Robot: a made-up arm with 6 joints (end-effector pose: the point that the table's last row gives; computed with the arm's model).
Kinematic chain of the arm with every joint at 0, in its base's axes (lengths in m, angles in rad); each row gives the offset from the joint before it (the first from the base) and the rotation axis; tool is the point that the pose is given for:
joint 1: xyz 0 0 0.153 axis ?
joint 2: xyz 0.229 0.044 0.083 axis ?
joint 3: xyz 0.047 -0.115 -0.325 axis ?
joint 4: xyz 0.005 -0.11 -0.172 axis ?
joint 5: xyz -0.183 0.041 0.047 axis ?
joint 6: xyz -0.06 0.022 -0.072 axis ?
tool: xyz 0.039 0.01 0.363
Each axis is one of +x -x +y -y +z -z.
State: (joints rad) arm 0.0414 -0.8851 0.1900 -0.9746 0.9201 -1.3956
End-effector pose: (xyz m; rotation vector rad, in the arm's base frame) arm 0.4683 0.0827 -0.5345 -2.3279 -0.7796 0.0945
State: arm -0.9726 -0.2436 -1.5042 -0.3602 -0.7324 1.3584
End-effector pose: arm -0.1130 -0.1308 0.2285 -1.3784 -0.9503 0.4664
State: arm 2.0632 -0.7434 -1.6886 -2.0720 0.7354 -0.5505
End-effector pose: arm 0.2237 0.5632 -0.1643 -1.6645 1.2929 0.7375
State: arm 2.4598 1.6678 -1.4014 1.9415 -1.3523 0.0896
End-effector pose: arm 0.3172 0.1620 -0.2504 0.6951 1.9434 1.0331
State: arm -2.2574 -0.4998 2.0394 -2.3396 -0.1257 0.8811
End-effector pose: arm 0.1066 -0.0574 0.2020 -1.6000 -0.2210 0.5737
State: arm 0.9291 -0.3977 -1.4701 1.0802 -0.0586 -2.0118
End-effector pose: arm 0.3225 0.4043 -0.1073 -1.4381 0.1017 -0.4516
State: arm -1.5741 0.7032 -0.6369 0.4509 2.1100 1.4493
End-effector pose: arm 0.0956 -0.3356 0.2178 0.5636 2.0834 -0.4840
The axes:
joint 1: +x
joint 2: +y
joint 3: +x
joint 4: +x
joint 5: +z
joint 6: +x

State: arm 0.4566 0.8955 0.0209 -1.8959 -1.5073 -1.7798
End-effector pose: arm -0.0476 -0.0788 -0.3854 -2.8481 -0.1097 -0.9901
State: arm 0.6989 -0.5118 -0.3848 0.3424 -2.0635 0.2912
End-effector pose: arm 0.1273 -0.0262 -0.0178 1.0843 0.0630 -2.2062
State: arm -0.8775 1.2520 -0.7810 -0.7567 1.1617 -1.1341
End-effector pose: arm -0.4189 0.1832 0.4943 1.0612 -1.7276 -2.2357
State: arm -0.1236 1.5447 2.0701 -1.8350 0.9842 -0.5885
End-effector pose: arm 0.1803 0.2669 0.5406 0.3137 1.0760 0.8444
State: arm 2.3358 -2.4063 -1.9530 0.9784 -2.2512 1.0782
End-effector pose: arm 0.6675 -0.0897 0.1706 0.7932 0.2994 1.5619
